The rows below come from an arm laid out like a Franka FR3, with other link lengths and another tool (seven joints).
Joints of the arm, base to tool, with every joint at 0 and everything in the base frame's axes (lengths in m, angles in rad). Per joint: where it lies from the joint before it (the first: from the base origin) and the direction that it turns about. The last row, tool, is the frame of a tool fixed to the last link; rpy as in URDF.
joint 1: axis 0 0 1 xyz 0 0 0.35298
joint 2: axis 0 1 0 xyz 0 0 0
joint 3: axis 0 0 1 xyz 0 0 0.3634
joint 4: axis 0 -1 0 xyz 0.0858 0 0
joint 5: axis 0 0 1 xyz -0.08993 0 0.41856
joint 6: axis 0 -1 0 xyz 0 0 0
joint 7: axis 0 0 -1 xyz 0.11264 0 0
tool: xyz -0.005 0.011 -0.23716 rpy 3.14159 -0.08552 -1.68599
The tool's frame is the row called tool.
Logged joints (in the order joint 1, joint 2, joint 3, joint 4, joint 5, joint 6, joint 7), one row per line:
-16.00, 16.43, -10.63, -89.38, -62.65, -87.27, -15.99
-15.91, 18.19, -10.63, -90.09, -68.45, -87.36, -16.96
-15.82, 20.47, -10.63, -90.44, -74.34, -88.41, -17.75
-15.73, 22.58, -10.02, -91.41, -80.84, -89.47, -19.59
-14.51, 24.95, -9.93, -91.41, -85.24, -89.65, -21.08
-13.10, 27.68, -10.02, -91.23, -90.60, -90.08, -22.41
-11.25, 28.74, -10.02, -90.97, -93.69, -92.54, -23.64
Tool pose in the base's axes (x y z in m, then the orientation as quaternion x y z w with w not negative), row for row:
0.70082, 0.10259, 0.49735, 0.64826, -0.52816, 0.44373, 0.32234
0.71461, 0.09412, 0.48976, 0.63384, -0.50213, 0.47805, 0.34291
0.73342, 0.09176, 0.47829, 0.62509, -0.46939, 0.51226, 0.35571
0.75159, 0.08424, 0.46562, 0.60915, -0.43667, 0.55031, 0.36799
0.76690, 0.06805, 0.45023, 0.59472, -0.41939, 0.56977, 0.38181
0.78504, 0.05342, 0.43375, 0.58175, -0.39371, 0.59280, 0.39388
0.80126, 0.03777, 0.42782, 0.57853, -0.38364, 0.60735, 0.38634
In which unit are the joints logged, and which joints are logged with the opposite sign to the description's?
The joints are logged in degrees. Opposite sign: joint 1, joint 3, joint 6, joint 7.
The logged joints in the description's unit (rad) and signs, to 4 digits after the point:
0.2793, 0.2868, 0.1855, -1.5600, -1.0934, 1.5231, 0.2791
0.2777, 0.3175, 0.1855, -1.5724, -1.1947, 1.5247, 0.2960
0.2761, 0.3573, 0.1855, -1.5785, -1.2975, 1.5430, 0.3098
0.2745, 0.3941, 0.1749, -1.5954, -1.4109, 1.5615, 0.3419
0.2532, 0.4355, 0.1733, -1.5954, -1.4877, 1.5647, 0.3679
0.2286, 0.4831, 0.1749, -1.5923, -1.5813, 1.5722, 0.3911
0.1963, 0.5016, 0.1749, -1.5877, -1.6352, 1.6151, 0.4126

